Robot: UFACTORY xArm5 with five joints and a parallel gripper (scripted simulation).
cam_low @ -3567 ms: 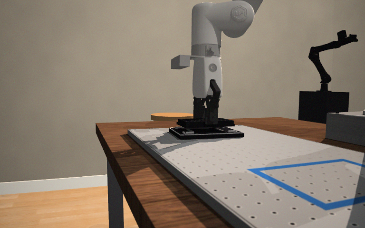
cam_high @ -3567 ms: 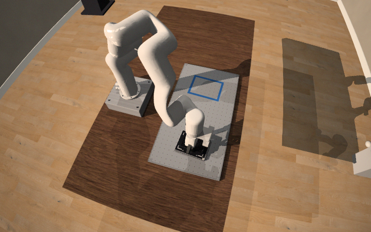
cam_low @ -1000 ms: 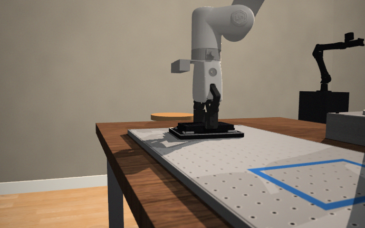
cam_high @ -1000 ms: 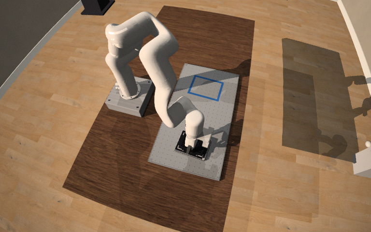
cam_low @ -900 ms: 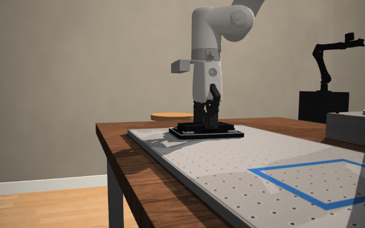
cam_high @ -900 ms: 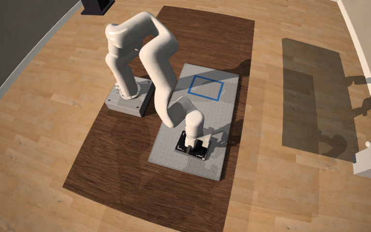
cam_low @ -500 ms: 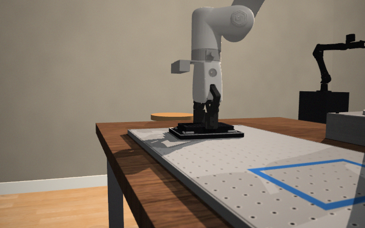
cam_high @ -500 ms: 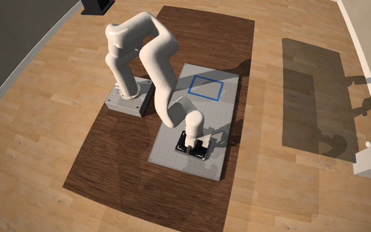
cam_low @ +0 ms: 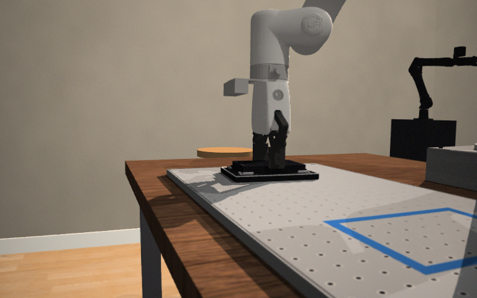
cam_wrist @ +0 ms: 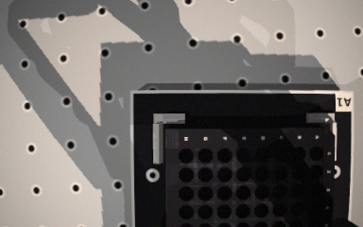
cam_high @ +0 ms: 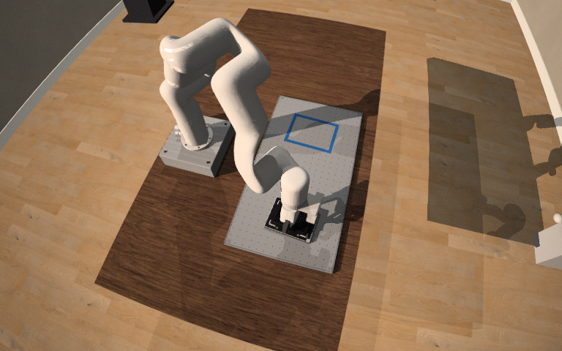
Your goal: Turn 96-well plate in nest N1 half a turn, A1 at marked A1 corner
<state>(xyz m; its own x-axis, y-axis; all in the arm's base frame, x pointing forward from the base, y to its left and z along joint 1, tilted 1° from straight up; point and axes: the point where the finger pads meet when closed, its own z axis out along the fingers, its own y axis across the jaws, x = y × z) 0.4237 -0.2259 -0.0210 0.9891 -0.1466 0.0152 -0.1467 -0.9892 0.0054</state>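
My hand is 10 mm above the black 96-well plate. Also, from my hand: black plate nest (30 mm below).
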